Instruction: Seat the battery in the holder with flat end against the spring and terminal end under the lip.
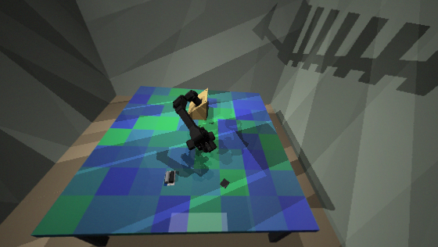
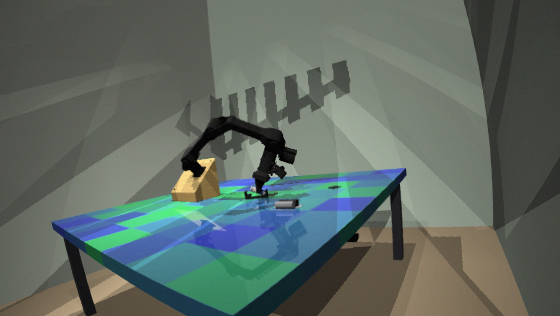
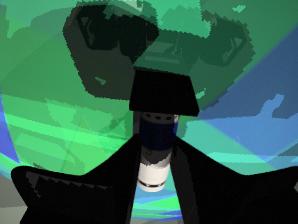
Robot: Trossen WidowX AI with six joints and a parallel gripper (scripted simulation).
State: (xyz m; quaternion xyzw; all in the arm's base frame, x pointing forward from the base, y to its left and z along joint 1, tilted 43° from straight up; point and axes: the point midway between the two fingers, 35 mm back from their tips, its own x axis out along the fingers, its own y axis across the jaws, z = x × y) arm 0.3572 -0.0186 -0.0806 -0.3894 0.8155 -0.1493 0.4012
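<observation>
Now: the battery 1 cm above my gripper tip. Also, from my gripper tip: black square piece: 27 cm ahead, 18 cm to the left, 2 cm below.
</observation>
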